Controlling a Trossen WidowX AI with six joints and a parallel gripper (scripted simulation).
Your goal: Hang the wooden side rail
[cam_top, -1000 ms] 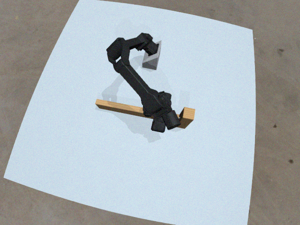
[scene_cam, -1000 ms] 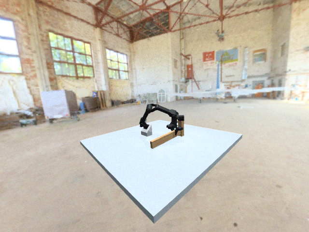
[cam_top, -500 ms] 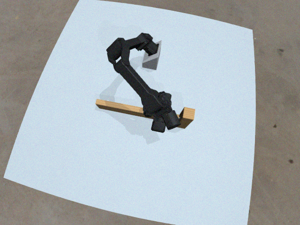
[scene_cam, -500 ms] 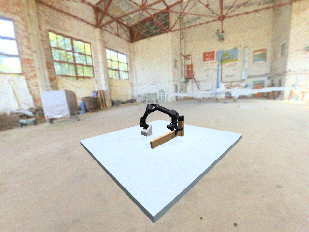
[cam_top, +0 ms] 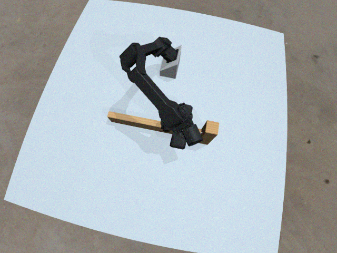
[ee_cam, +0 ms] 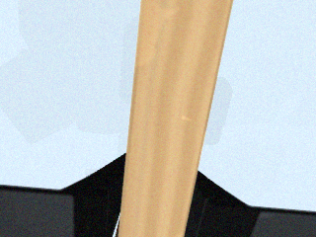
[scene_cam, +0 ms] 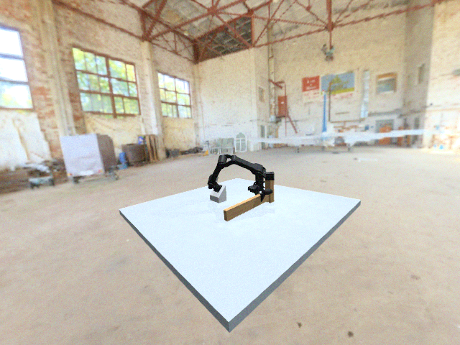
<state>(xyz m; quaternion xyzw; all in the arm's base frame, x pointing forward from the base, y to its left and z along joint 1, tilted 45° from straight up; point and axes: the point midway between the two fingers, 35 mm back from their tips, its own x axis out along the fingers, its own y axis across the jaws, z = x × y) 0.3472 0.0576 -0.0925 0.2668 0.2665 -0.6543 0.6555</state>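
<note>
My gripper tip is now 11 cm to the right of the headboard post and 5 cm below it.
</note>
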